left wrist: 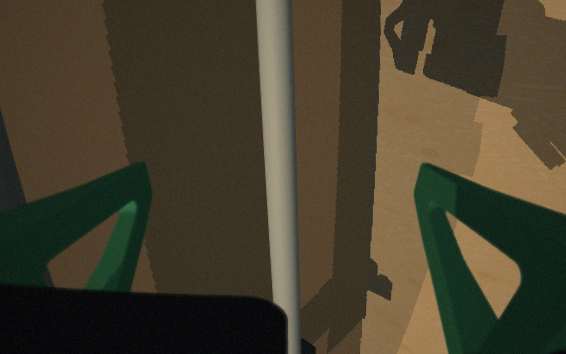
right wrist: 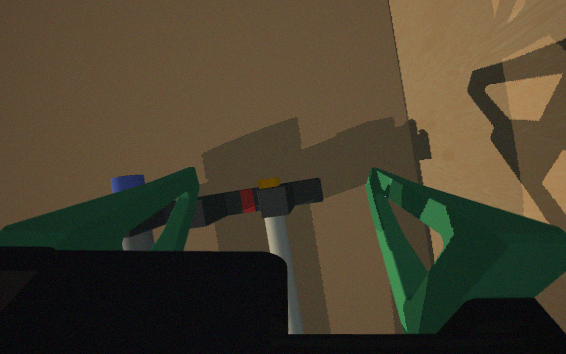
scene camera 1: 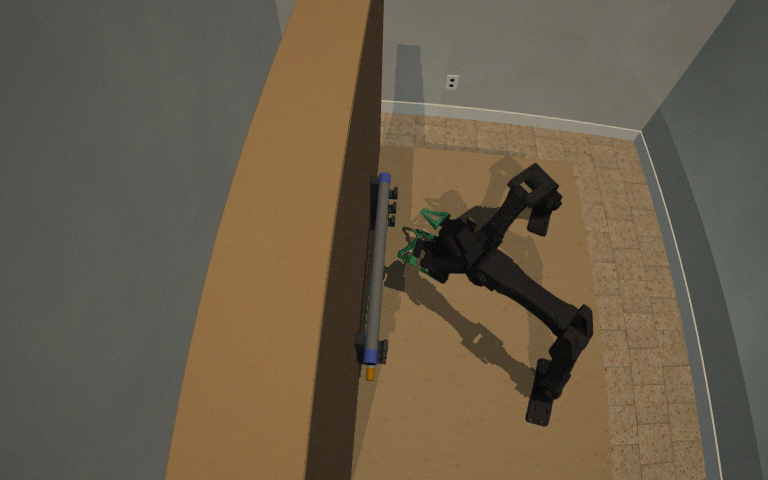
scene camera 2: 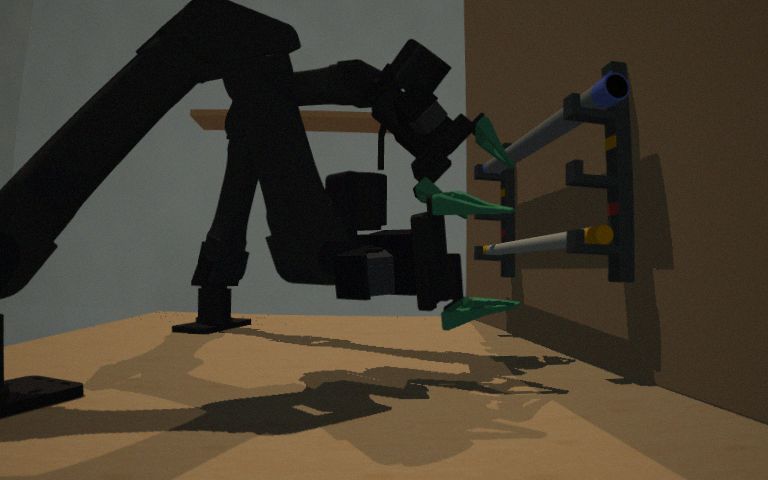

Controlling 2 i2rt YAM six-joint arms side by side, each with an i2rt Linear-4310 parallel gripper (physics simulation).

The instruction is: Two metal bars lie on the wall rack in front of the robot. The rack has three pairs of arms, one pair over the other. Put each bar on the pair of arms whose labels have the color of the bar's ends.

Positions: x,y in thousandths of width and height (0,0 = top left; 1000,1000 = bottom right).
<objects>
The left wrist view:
left gripper: 501,501
brown wall panel: 165,264
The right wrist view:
right gripper: 499,501
orange-ended bar: 489,645
blue-ended bar: 257,682
brown wall panel: 427,278
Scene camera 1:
left gripper: 533,545
blue-ended bar: 482,745
brown wall panel: 354,789
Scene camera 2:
left gripper: 639,401
right gripper: 673,539
orange-ended bar: 722,503
brown wall panel: 893,676
</objects>
